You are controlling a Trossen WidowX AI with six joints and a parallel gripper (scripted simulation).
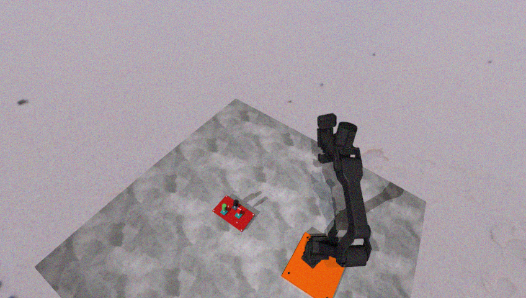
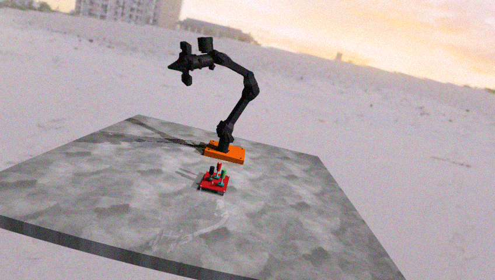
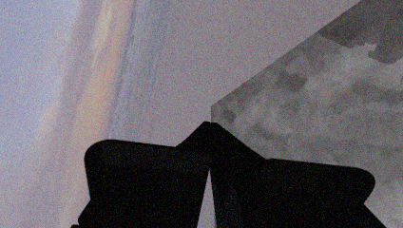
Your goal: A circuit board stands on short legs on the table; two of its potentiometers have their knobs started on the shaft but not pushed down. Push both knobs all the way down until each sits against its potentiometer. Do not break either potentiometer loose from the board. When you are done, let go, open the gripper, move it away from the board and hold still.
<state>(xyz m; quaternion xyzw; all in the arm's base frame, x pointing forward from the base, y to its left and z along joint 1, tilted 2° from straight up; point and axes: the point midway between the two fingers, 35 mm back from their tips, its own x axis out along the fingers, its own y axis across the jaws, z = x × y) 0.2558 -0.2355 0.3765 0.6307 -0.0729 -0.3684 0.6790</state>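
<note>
My gripper tip is 33 cm above the red knob, 32 cm to the right of it and 7 cm short of it. The rest, counted from my gripper tip: green knob 36 cm to the left, 34 cm below, 12 cm ahead.
</note>
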